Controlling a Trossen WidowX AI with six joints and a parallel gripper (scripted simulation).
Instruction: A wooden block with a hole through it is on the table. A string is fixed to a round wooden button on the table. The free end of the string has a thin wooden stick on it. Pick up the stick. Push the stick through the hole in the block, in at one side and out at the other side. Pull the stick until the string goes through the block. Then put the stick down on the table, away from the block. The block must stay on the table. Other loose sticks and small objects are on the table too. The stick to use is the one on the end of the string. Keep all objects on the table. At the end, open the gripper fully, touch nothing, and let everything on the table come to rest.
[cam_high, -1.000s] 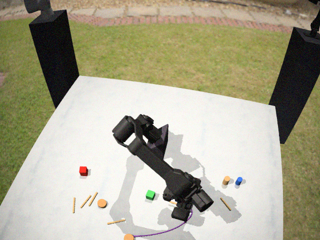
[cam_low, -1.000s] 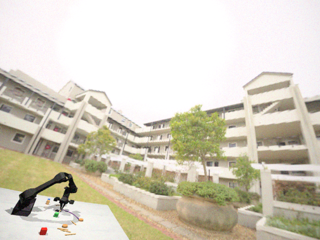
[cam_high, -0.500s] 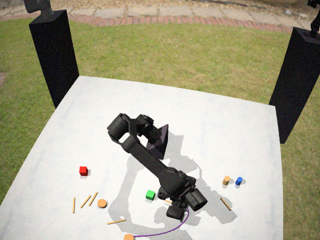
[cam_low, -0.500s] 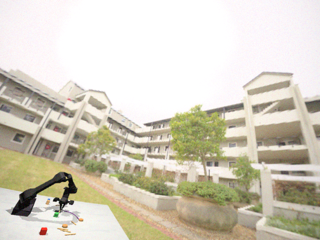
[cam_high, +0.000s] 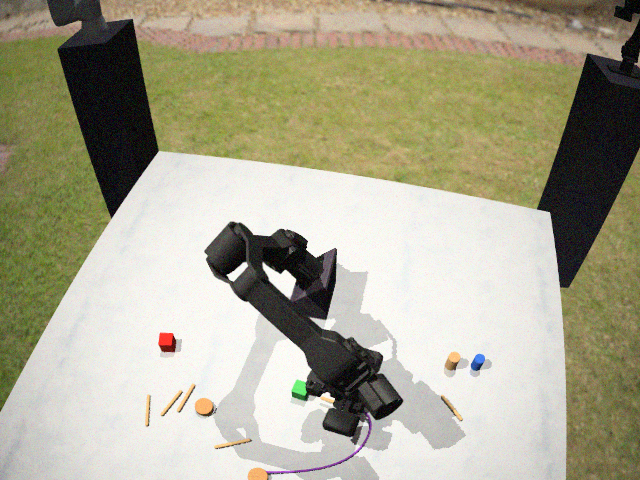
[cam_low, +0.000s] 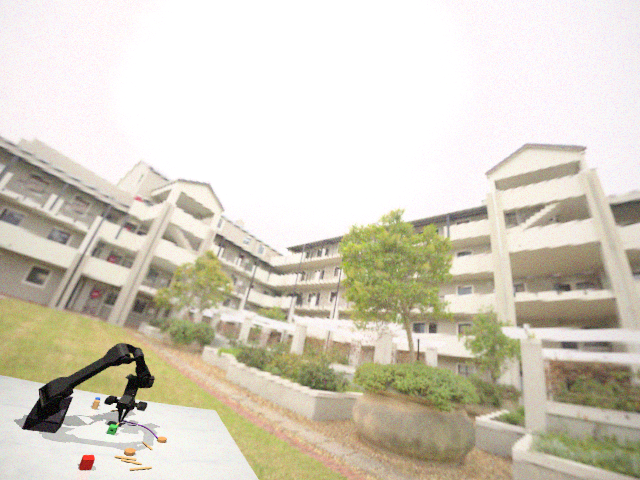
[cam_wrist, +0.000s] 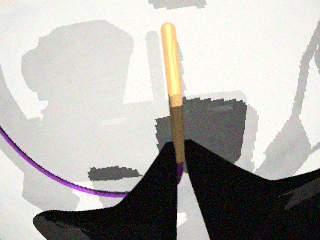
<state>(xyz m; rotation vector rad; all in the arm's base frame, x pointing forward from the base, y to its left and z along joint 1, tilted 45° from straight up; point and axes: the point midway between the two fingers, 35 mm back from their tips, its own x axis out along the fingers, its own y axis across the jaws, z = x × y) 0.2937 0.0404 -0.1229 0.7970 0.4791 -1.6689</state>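
Right now my gripper tip is 110 mm to the left of the green block and 30 mm past it. Also, from my gripper tip: red cube 430 mm to the right, 100 mm behind; blue cylinder 280 mm to the left, 120 mm behind; tan cylinder 210 mm to the left, 120 mm behind.
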